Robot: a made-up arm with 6 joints.
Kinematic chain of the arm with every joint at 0, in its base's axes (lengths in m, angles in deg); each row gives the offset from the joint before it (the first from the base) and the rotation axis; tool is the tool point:
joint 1: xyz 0 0 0.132 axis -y
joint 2: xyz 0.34 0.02 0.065 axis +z
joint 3: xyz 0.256 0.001 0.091 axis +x
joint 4: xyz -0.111 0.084 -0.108 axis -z
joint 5: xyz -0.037 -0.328 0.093 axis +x
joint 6: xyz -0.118 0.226 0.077 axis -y
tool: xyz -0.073 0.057 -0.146
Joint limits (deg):
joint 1: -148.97..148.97
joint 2: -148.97..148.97
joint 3: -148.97..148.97
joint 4: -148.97..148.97
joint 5: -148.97..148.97
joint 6: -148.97..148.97
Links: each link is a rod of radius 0.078 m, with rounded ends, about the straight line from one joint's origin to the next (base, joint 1, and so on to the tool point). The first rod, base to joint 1, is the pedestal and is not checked.
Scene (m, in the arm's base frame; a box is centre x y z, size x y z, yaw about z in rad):
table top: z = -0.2
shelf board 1: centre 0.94 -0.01 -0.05 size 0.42 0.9 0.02 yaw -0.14
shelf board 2: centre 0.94 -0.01 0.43 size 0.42 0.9 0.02 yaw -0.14
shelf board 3: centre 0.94 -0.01 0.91 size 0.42 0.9 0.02 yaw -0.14
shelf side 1: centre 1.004 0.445 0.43 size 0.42 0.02 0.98 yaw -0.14
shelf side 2: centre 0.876 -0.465 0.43 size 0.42 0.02 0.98 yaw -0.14
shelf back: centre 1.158 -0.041 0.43 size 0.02 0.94 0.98 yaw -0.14
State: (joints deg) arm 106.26 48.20 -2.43 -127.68 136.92 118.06
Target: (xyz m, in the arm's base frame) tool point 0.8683 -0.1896 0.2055
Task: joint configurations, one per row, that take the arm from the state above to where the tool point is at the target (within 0.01 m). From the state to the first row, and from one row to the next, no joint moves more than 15 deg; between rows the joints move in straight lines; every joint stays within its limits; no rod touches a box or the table.
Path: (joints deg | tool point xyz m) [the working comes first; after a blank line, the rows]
Joints at the target: 16.13 17.16 46.20 -26.54 148.97 131.51
Straight joint move there: touches shelf board 2, shelf board 3.

1: 101.17 44.38 5.50 -113.16 138.12 119.28 | -0.4106 0.7267 0.6754
2: 96.07 40.57 13.42 -98.64 139.33 120.49 | -0.3809 0.6165 0.8957
3: 90.98 36.75 21.35 -84.12 140.54 121.71 | -0.2705 0.4626 1.0697
4: 85.89 32.94 29.28 -69.60 141.74 122.93 | -0.0975 0.2874 1.1644
5: 80.80 29.12 37.21 -55.08 142.94 124.14 | 0.1067 0.1155 1.1610
6: 75.70 25.31 45.13 -40.56 144.15 125.36 | 0.3041 -0.0300 1.0588
7: 70.61 21.49 53.06 -26.04 145.35 126.58 | 0.4581 -0.1318 0.8761
8: 65.52 17.68 60.99 -11.52 146.56 127.79 | 0.5418 -0.1807 0.6459
9: 60.43 13.86 68.91 3.00 147.76 129.01 | 0.5429 -0.1779 0.4091
10: 55.33 10.05 76.84 17.51 148.97 130.23 | 0.4656 -0.1329 0.2055
11: 42.26 12.42 66.63 2.83 148.97 130.66 | 0.5991 -0.1930 0.2264
12: 29.20 14.79 56.42 -11.86 148.97 131.09 | 0.7348 -0.2173 0.2314
13: 16.13 17.16 46.20 -26.54 148.97 131.51 | 0.8683 -0.1896 0.2056

